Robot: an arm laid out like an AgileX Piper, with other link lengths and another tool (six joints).
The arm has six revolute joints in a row. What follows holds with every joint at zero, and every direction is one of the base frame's. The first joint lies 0.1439 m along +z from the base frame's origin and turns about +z. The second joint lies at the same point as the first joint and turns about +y. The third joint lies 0.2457 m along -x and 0.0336 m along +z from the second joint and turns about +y. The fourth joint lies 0.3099 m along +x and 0.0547 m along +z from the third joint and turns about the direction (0.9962, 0, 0.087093). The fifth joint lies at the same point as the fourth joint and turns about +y. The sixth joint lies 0.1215 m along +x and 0.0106 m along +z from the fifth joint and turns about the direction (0.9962, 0, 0.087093). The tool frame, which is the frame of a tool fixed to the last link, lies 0.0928 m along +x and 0.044 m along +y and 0.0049 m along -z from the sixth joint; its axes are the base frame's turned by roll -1.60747, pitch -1.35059 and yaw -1.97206 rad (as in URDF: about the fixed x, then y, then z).
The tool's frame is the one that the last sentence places.
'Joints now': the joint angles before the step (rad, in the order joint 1, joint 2, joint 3, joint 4, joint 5, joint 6). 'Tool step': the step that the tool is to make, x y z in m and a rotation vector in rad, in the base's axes. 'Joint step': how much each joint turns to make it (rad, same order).
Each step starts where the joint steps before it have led.
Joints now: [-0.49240, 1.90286, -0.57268, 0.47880, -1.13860, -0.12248]
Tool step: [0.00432, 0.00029, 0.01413, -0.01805, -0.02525, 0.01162]
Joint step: [0.00002, -0.03114, 0.00000, -0.01226, 0.00040, -0.00001]
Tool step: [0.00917, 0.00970, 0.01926, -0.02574, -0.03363, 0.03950]
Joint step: [0.01941, -0.04566, 0.00655, -0.02217, -0.00203, 0.00201]
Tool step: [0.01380, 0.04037, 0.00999, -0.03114, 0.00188, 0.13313]
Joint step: [0.06128, -0.05510, 0.04416, -0.07824, 0.00000, 0.00192]
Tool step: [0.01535, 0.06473, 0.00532, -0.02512, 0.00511, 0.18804]
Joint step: [0.11448, -0.05113, 0.05050, -0.08068, -0.00118, 0.00749]
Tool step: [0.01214, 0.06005, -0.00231, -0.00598, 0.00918, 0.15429]
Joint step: [0.12778, -0.00539, 0.01287, -0.02889, 0.00091, 0.00335]
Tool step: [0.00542, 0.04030, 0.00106, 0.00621, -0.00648, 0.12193]
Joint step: [0.06461, 0.00000, 0.00102, -0.06361, 0.00002, 0.03259]
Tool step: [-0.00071, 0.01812, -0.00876, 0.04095, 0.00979, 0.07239]
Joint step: [0.00630, 0.02916, 0.00001, -0.07512, -0.00553, 0.06961]
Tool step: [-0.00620, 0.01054, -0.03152, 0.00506, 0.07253, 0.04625]
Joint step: [0.00001, 0.07493, -0.00100, -0.05036, -0.00002, 0.01457]
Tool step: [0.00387, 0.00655, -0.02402, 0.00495, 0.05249, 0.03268]
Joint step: [0.00000, 0.08178, -0.04165, -0.03522, 0.01301, 0.00892]
